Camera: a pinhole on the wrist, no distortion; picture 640 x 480 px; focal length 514.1 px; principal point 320.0 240.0 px. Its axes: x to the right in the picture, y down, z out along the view. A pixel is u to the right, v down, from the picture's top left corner.
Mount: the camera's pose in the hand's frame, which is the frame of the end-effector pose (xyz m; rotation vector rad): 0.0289 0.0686 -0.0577 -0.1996 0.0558 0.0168
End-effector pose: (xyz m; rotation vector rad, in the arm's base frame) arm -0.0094 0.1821 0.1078 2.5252 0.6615 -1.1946
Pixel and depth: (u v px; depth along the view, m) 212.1 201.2 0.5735
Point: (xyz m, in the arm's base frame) -0.3128 -0.1740 -0.1628
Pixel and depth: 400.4 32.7 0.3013
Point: -0.1215 0.0913 -0.1269
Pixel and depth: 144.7 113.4 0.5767
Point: -0.4209 -0.1233 -0.1267
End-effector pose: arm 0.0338 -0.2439 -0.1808 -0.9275 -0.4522 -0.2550
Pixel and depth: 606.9 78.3 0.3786
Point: 0.1905 0.0324 0.0915
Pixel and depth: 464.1 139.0 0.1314
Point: 0.1065 -0.1446 -0.1571
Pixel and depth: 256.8 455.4 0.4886
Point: 0.0706 0.2805 -0.2471
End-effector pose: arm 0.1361 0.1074 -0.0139 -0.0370 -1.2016 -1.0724
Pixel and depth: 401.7 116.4 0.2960
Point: -0.0054 0.2096 0.1883
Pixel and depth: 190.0 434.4 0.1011
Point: 0.1961 0.1890 0.0691
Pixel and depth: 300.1 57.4 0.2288
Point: 0.0249 0.2024 0.1059
